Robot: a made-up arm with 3 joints. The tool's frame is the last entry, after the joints. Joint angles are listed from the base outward.
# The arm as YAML. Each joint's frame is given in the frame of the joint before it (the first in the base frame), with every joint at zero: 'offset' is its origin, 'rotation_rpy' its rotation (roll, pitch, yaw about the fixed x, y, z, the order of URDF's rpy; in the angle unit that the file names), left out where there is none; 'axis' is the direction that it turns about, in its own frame. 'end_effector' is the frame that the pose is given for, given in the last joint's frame.
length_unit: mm
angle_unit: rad
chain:
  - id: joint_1
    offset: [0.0, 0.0, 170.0]
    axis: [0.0, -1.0, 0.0]
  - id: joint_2
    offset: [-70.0, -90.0, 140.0]
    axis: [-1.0, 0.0, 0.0]
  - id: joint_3
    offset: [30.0, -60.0, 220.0]
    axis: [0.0, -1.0, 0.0]
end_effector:
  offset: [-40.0, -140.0, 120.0]
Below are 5 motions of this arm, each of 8 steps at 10 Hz.
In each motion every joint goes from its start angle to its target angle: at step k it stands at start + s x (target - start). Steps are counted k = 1, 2, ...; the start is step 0. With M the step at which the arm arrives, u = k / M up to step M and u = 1 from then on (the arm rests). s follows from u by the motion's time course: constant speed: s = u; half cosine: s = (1 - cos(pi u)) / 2; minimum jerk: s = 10 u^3 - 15 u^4 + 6 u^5.
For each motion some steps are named. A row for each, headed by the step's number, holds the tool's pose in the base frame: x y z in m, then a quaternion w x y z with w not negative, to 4 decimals.
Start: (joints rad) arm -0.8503 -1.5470 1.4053
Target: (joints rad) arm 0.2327 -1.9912 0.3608
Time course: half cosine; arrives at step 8
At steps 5, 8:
5: -0.1595 -0.3104 0.0531 0.5750 0.7391 -0.1721 -0.3059
8: -0.0768 -0.2988 -0.0254 0.5202 0.8374 -0.1591 -0.0537

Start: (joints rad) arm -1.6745 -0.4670 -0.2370
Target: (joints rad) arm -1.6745 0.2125 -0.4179
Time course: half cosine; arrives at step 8
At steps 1, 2, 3, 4, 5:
1: 0.3708 -0.4186 0.1815 0.5603 0.1652 0.7989 -0.1435
2: 0.3941 -0.4011 0.1766 0.5566 0.1391 0.8104 -0.1185
3: 0.4264 -0.3716 0.1695 0.5494 0.0989 0.8257 -0.0817
4: 0.4599 -0.3324 0.1616 0.5384 0.0497 0.8403 -0.0397
5: 0.4879 -0.2890 0.1543 0.5248 -0.0011 0.8512 0.0008

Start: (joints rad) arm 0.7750 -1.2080 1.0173
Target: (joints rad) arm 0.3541 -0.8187 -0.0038
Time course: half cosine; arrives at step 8
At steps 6, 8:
6: -0.1694 -0.4738 0.3134 0.8702 0.4201 -0.2509 0.0571
8: -0.1531 -0.4750 0.3547 0.9033 0.3917 -0.1599 0.0708

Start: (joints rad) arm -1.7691 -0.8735 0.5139
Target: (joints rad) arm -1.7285 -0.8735 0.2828
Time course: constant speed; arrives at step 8
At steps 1, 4, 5, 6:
1: 0.2059 -0.4542 0.2635 0.7271 0.1826 0.5408 -0.3816
4: 0.2079 -0.4600 0.2580 0.7073 0.2018 0.5664 -0.3718
5: 0.2085 -0.4618 0.2560 0.7005 0.2080 0.5748 -0.3683
6: 0.2090 -0.4635 0.2541 0.6936 0.2143 0.5831 -0.3647

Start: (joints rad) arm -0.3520 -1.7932 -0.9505
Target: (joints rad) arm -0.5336 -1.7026 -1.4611
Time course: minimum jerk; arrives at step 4
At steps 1, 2, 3, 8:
1: -0.0075 -0.3588 0.0412 0.4855 0.7397 0.3983 0.2421
2: 0.0052 -0.3503 0.0461 0.4358 0.7117 0.4711 0.2855
3: 0.0147 -0.3380 0.0499 0.3751 0.6811 0.5375 0.3263
8: 0.0166 -0.3342 0.0509 0.3575 0.6727 0.5536 0.3364

